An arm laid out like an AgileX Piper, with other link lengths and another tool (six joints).
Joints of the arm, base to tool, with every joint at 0 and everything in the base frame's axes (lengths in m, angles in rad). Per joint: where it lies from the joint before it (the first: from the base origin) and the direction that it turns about. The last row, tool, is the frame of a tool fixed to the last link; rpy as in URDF.
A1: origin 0 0 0.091 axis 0 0 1
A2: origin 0 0 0 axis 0 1 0
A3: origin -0.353 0 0.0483 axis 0 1 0
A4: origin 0.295 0 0.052 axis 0.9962 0 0.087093
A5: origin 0 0 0 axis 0 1 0
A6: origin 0.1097 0 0.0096 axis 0.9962 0 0.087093
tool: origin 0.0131 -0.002 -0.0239 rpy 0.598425 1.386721 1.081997
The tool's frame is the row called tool.
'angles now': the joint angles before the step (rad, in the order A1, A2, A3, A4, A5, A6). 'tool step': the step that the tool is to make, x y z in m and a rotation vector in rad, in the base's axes. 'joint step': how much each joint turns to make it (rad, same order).
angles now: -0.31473, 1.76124, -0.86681, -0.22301, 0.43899, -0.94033
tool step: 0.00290, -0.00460, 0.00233, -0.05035, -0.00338, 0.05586
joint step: 0.00001, 0.00001, -0.00002, -0.07315, -0.01939, 0.00046
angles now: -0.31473, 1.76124, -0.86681, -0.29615, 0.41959, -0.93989
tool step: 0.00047, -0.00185, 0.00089, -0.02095, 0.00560, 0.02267
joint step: 0.00001, 0.00000, -0.00002, -0.03208, -0.00110, 0.00081
